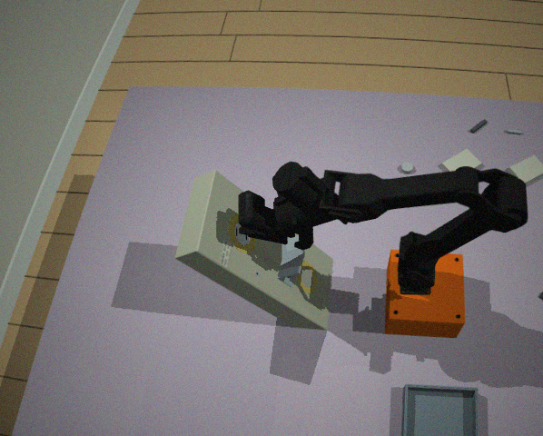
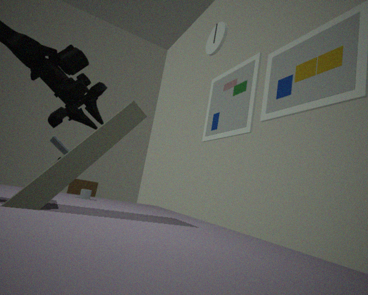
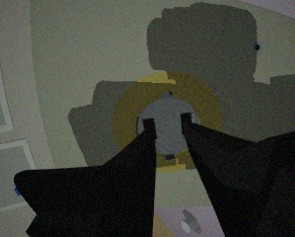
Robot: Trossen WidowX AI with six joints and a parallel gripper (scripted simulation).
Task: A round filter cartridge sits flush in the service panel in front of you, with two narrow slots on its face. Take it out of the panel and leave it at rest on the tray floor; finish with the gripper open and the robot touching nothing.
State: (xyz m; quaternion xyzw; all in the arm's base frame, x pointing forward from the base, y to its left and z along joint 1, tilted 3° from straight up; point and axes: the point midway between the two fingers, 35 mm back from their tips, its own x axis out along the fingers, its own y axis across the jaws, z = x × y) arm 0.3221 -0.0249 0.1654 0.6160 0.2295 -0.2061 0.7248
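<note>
Now: the round filter cartridge 2 cm ahead of my gripper tip and 1 cm below it. Also, from my gripper tip: grey tray (40 cm behind, 31 cm to the left, 24 cm below); service panel (3 cm behind, 9 cm below).
</note>
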